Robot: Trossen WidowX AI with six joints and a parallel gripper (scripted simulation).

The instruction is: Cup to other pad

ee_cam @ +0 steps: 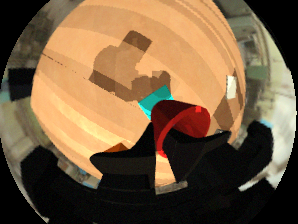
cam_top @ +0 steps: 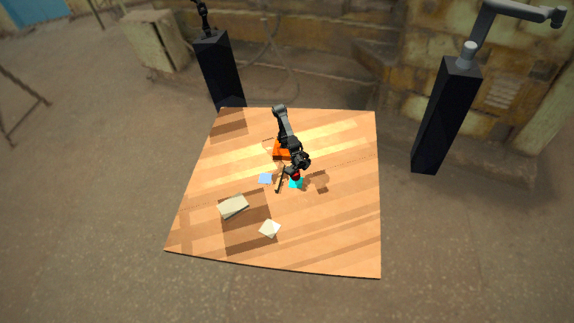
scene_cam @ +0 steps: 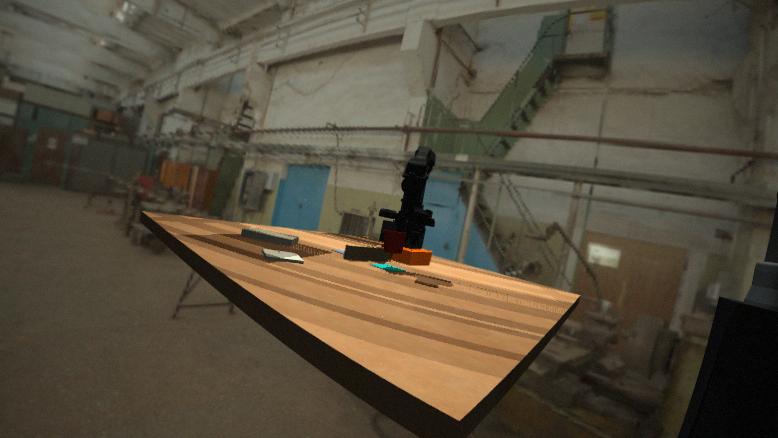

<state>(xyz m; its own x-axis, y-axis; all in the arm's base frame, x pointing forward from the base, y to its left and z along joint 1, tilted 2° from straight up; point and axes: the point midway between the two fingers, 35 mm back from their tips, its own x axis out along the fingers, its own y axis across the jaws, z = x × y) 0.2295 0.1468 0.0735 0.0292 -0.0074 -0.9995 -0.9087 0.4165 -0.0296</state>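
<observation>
My gripper tip is 3 cm short of the turquoise pad, 1 cm to the left of it and 10 cm above it. Round my gripper tip: red cup (3 cm ahead, 2 cm to the right); light blue pad (3 cm ahead, 22 cm to the right, 10 cm below); white square (38 cm ahead, 9 cm to the right, 9 cm below).
</observation>
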